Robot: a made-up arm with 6 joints. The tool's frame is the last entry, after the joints.
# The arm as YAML. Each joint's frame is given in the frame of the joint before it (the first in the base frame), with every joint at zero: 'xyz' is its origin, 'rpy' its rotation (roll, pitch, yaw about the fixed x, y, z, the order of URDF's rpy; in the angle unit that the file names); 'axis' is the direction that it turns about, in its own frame. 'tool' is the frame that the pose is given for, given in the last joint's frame.
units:
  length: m
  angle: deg
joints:
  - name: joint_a
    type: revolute
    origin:
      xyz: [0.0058, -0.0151, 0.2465]
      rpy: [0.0, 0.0, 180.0]
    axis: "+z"
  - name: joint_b
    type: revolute
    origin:
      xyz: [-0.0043, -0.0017, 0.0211]
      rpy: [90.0, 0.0, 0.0]
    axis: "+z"
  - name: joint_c
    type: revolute
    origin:
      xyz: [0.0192, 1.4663, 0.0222]
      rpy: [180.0, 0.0, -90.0]
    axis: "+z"
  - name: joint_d
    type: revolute
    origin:
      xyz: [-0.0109, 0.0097, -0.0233]
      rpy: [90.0, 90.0, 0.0]
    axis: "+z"
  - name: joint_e
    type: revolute
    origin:
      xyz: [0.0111, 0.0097, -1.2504]
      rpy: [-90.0, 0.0, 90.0]
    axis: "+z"
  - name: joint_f
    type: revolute
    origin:
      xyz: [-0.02, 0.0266, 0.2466]
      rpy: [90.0, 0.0, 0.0]
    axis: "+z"
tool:
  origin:
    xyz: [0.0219, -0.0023, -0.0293]
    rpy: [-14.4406, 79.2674, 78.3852]
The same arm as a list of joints. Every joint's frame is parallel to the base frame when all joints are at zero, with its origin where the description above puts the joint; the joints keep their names.
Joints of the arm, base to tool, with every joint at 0 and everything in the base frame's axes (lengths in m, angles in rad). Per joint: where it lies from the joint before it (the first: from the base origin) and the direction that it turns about. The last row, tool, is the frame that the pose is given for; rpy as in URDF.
joint_a: origin 0.0058 -0.0151 0.2465 axis +z
joint_b: origin 0.0043 0.0017 0.0211 axis +y
joint_c: origin -0.0192 0.0222 1.4663 axis -y
joint_d: origin 0.0097 0.0233 0.0109 axis -x
joint_e: origin 1.2504 0.0111 -0.0097 axis -y
joint_f: origin 0.0266 -0.2466 0.02 axis -x
tool: origin 0.0293 0.0023 -0.0219 rpy 1.518 0.0375 -0.1836

